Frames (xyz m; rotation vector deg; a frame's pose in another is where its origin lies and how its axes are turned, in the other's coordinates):
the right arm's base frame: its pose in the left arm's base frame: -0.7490 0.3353 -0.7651 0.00 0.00 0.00
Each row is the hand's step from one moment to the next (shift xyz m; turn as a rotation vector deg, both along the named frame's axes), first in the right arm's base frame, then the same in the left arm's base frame.
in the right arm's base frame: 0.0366 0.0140 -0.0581 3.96 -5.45 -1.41
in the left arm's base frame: 0.0366 0.0140 -0.0581 3.96 -5.45 -1.41
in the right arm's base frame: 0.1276 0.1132 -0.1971 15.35 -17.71 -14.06
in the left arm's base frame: 0.1276 0.1132 -0.1971 15.35 -17.71 -14.06
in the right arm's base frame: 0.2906 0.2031 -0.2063 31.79 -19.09 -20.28
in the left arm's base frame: 0.2906 0.2031 -0.2063 31.79 -19.09 -20.28
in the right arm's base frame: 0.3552 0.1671 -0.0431 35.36 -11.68 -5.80
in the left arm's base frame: 0.3552 0.1671 -0.0431 35.36 -11.68 -5.80
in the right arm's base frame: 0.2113 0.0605 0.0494 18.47 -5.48 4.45
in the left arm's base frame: 0.2113 0.0605 0.0494 18.47 -5.48 4.45
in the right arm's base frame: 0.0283 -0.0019 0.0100 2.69 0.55 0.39
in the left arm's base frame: 0.0283 -0.0019 0.0100 2.69 0.55 0.39
